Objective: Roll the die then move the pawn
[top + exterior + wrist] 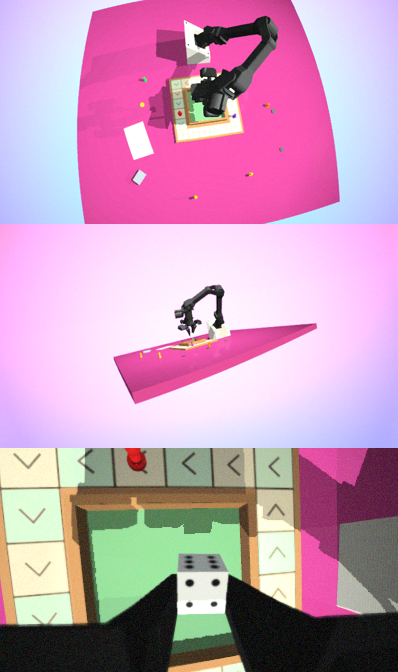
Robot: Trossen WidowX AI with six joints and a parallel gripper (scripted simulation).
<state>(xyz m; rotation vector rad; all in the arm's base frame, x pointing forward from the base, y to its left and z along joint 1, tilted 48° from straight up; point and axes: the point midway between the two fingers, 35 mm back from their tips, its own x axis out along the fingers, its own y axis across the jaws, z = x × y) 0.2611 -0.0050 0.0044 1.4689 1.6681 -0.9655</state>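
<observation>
Now: gripper tip 4 cm short of the red pawn, 10 cm to the left of it and 5 cm above it. The rest, counted from my gripper tip: purple pawn (7 cm ahead, 13 cm to the left, 5 cm below); green tray (1 cm ahead, 1 cm to the left, 7 cm below); white die (right at my gripper tip).
</observation>
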